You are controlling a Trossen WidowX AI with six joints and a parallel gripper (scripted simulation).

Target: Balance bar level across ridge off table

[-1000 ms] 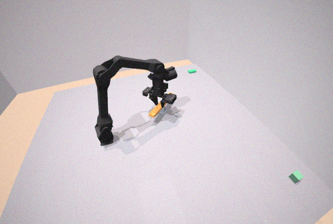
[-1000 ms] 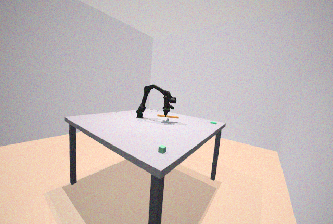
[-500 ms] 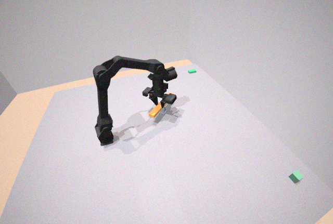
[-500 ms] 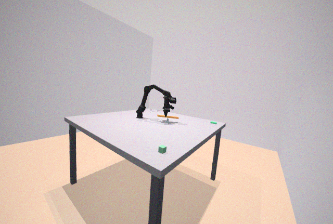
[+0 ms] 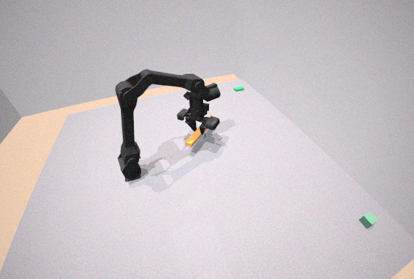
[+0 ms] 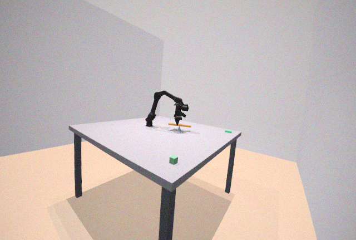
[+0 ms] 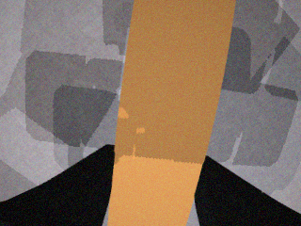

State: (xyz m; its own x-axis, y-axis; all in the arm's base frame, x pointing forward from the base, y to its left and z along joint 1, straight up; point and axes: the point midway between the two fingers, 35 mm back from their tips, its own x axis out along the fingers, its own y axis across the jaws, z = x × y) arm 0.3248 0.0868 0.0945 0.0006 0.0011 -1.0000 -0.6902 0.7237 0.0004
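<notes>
Now: the bar 20 mm to the left of my gripper tip and 20 mm ahead of it. The rest, counted from my gripper tip: green cube 590 mm to the right, 420 mm ahead, 40 mm below; then flat green block 420 mm ahead, 410 mm to the left, 50 mm below.
</notes>
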